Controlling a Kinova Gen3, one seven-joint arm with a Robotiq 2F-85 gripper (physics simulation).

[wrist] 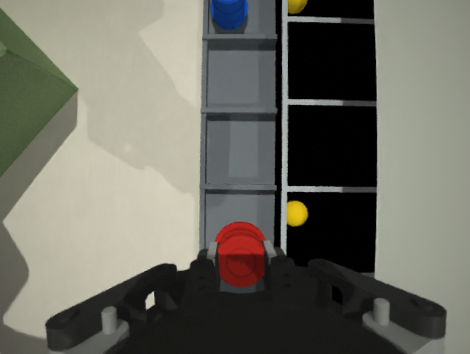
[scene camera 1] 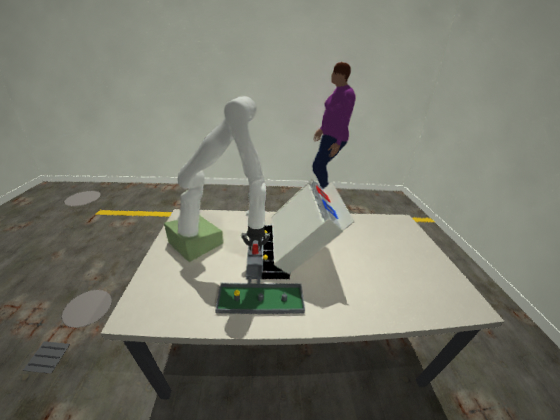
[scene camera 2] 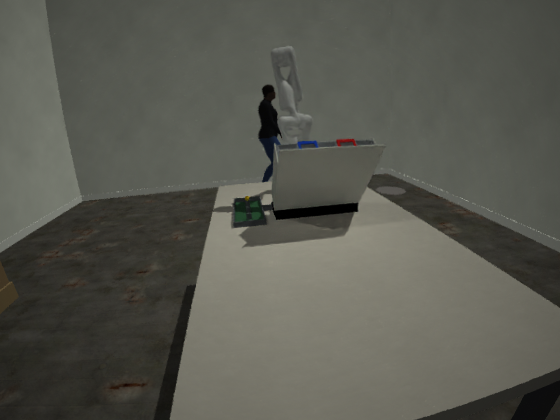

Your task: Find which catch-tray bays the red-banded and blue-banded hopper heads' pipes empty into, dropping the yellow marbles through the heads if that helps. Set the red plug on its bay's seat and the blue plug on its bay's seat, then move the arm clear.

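Frame: origin at the arm's base, x ahead, y left, z up, level; millimetres.
Seen in the pictures: gripper, fingertip midpoint: (wrist: 240, 254) (scene camera 1: 255, 250); arm's base, link origin: (scene camera 1: 188, 232).
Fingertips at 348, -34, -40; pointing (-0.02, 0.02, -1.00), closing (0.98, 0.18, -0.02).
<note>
Pixels of each thing's top centre, then the offset from my fingertips to it, as dx, dy, dz. "pt": a spot on its surface instead.
- red plug, top centre: (wrist: 240, 262) (scene camera 1: 255, 245) -1, +4, +28
- blue plug, surface spot: (wrist: 229, 15) pt -43, +207, -53
- red band, surface spot: (scene camera 1: 323, 193) pt +311, +232, +229
- blue band, surface spot: (scene camera 2: 307, 144) pt +297, +52, +257
- green tray, top centre: (scene camera 1: 260, 290) (scene camera 2: 253, 206) +59, -194, -51
My gripper (scene camera 1: 255, 246) (wrist: 240, 254) is shut on the red plug (scene camera 1: 255, 249) (wrist: 241, 262), held upright over a bay of the grey tray (scene camera 1: 254, 271) (wrist: 203, 145). Whether the plug touches that bay is hidden. A yellow marble (scene camera 1: 265, 257) (wrist: 296, 213) lies in the black cell beside this bay. The blue plug (wrist: 229, 15) stands in a bay farther up the wrist view, with two empty bays between. Another yellow marble (scene camera 1: 266, 233) (wrist: 296, 5) lies in the cell beside it. The red band (scene camera 1: 323, 193) (scene camera 2: 346, 142) and blue band (scene camera 1: 330, 210) (scene camera 2: 307, 144) top the white housing.
The slanted white housing (scene camera 1: 300, 230) (scene camera 2: 325, 175) rises right of the trays in scene camera 1. A green tray (scene camera 1: 218, 300) (scene camera 2: 234, 215) in front holds a yellow marble (scene camera 1: 237, 293) (scene camera 2: 247, 198) on a post. The green arm base (scene camera 1: 200, 242) (wrist: 35, 100) stands left.
</note>
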